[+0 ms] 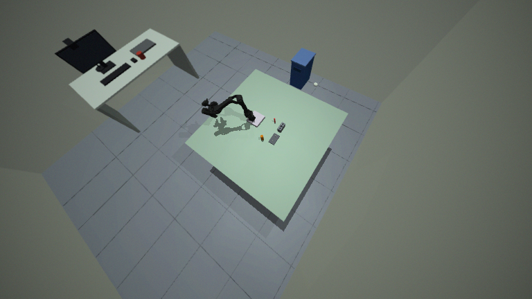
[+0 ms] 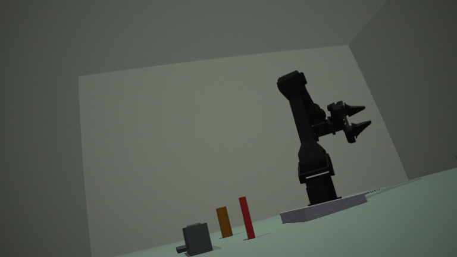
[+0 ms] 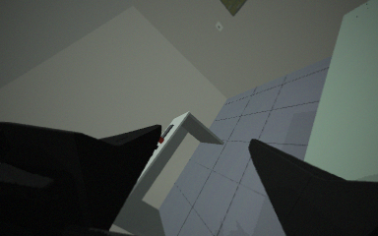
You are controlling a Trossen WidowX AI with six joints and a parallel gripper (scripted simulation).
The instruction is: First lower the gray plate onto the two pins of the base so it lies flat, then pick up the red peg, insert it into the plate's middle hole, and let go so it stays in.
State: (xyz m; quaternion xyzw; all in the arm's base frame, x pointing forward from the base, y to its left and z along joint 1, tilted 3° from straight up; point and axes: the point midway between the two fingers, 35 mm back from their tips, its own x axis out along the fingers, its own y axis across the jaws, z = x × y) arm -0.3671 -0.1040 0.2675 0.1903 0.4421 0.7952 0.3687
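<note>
Right now my gripper tip is 750 mm short of the gray plate, 230 mm above it and 100 mm to the right of it. Round my gripper tip: orange cylinder (610 mm ahead, 230 mm below, 100 mm to the right); then red peg (650 mm ahead, 230 mm below, 140 mm to the left).
</note>
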